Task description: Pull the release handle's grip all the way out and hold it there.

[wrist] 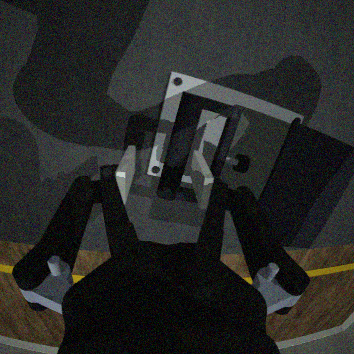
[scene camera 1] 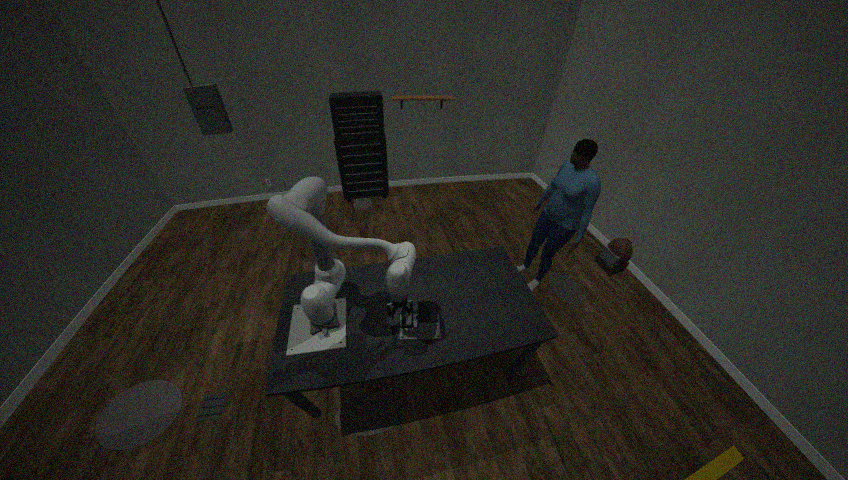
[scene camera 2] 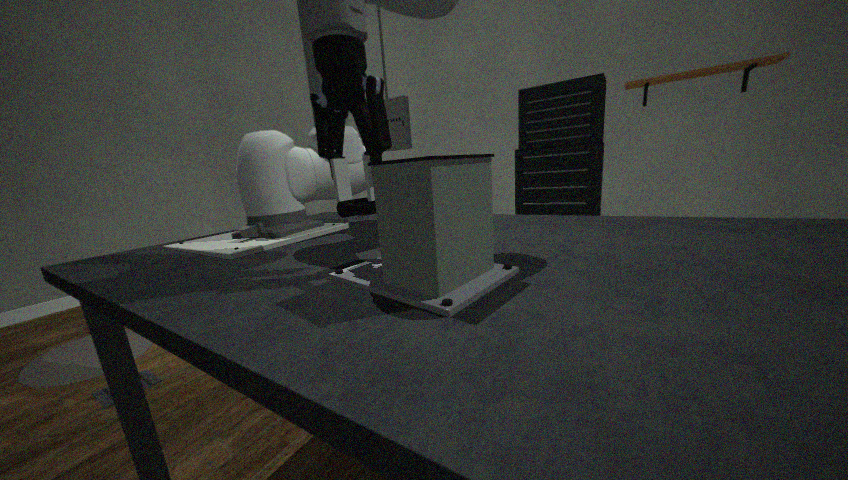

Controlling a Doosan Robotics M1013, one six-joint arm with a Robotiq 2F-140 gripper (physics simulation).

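The release handle's black grip bar (wrist: 175,150) (scene camera 2: 353,207) sticks out from the side of a pale green-grey box with a dark top (scene camera 2: 410,226) (wrist: 310,170) (scene camera 1: 428,314). The box stands on a light base plate (scene camera 2: 484,287) (wrist: 255,102). My gripper (wrist: 163,160) (scene camera 2: 358,185) is open and points down. In the wrist view its two pale pads are on either side of the grip bar, with a gap on each side. The right pad is between the grip and the box. In the second scene view the box partly hides one finger and the handle.
A black knob (wrist: 241,163) sticks out from the box beside the handle. The dark table (scene camera 1: 476,279) (scene camera 2: 624,333) bears the arm's white mounting plate (scene camera 1: 303,342) (scene camera 2: 208,245). A person in blue (scene camera 1: 568,196) stands past the table's right end. A dark cabinet (scene camera 1: 361,148) (scene camera 2: 559,154) stands behind.
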